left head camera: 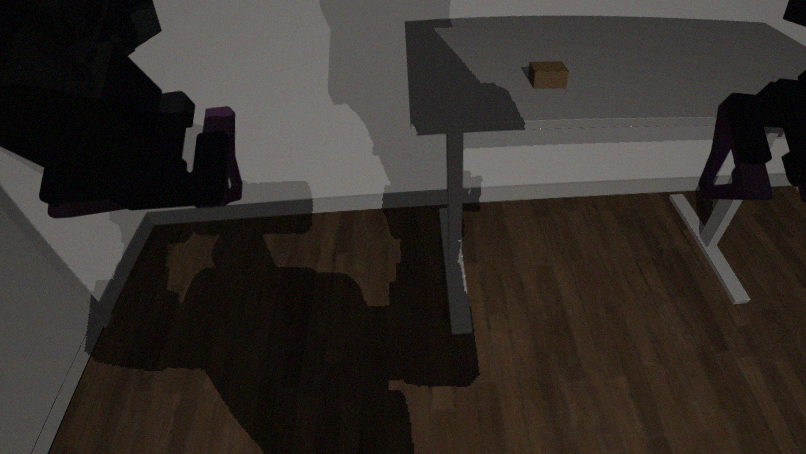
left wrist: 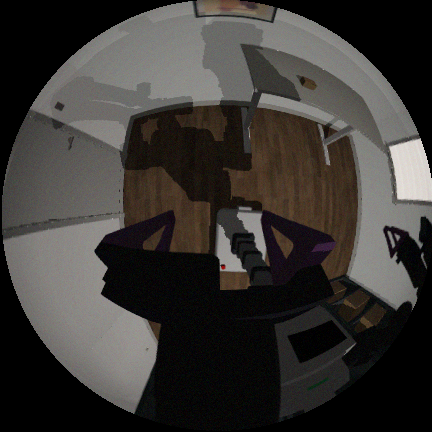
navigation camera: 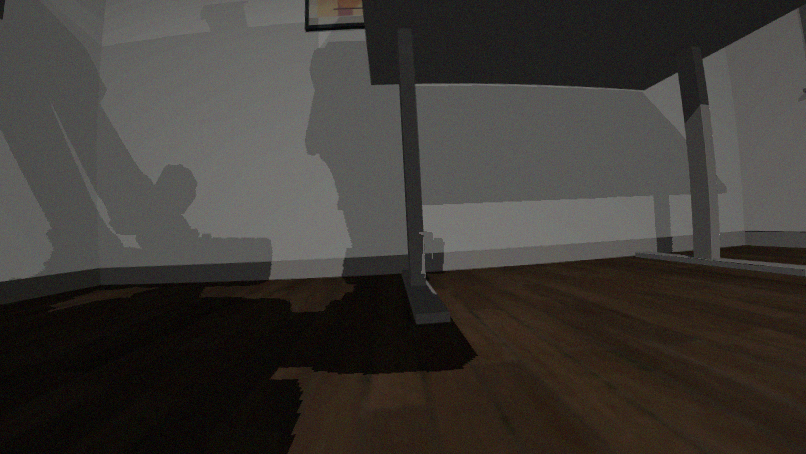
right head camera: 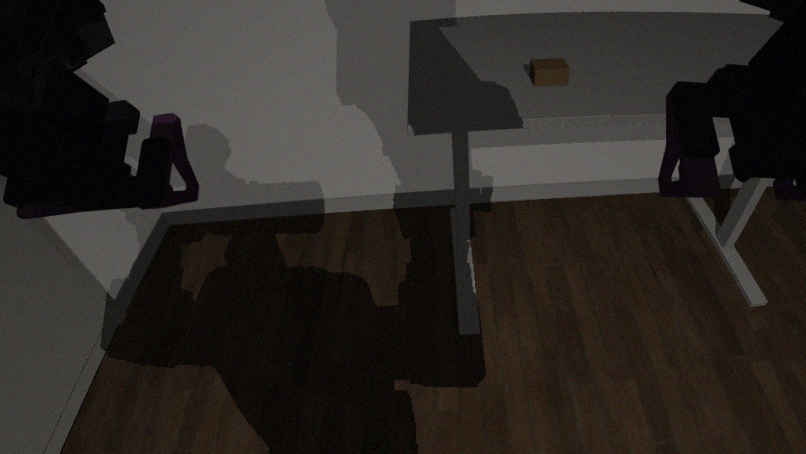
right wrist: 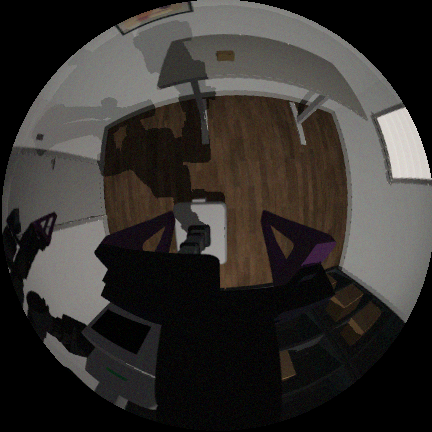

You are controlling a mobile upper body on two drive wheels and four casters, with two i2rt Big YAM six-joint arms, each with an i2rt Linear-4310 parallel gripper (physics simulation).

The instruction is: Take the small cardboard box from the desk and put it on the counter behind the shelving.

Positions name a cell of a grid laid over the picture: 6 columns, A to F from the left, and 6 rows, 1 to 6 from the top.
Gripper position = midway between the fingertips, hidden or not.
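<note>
The left head camera shows the left gripper (left head camera: B3), the right gripper (left head camera: F3) and a brown cardboard box (left head camera: E1). The right head camera shows the brown cardboard box (right head camera: E1) as well, together with the left gripper (right head camera: B3) and the right gripper (right head camera: F3). In the left wrist view are the left gripper (left wrist: D3) and the right gripper (left wrist: F4). The right wrist view has the right gripper (right wrist: D3) and also the left gripper (right wrist: A3). The brown cardboard box is out of frame in the navigation camera view.
</note>
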